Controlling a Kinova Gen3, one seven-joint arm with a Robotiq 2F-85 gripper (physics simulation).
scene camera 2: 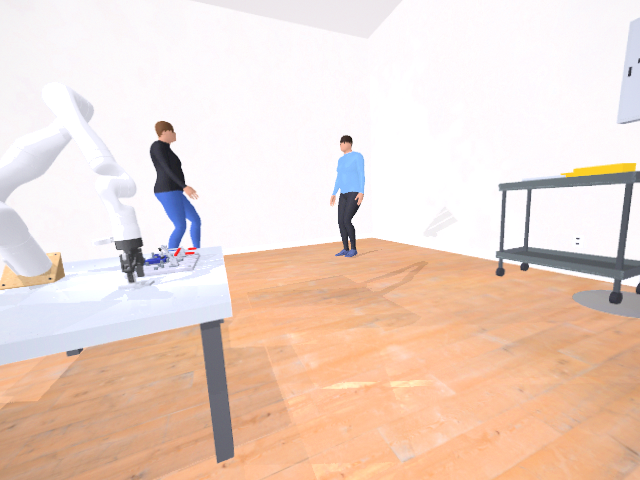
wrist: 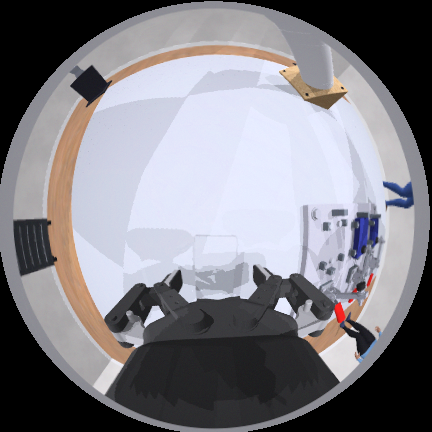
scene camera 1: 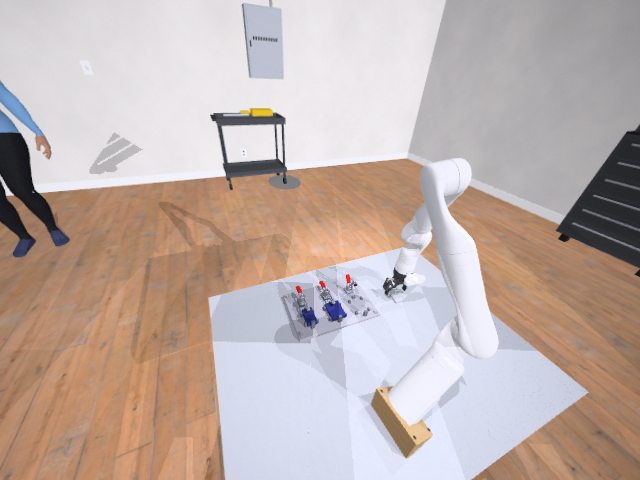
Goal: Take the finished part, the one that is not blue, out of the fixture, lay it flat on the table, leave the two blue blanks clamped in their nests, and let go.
Scene:
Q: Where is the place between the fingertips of my gripper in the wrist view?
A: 216, 275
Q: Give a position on a finished part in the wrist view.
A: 214, 255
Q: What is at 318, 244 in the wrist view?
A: A fixture.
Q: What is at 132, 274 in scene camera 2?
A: My gripper.

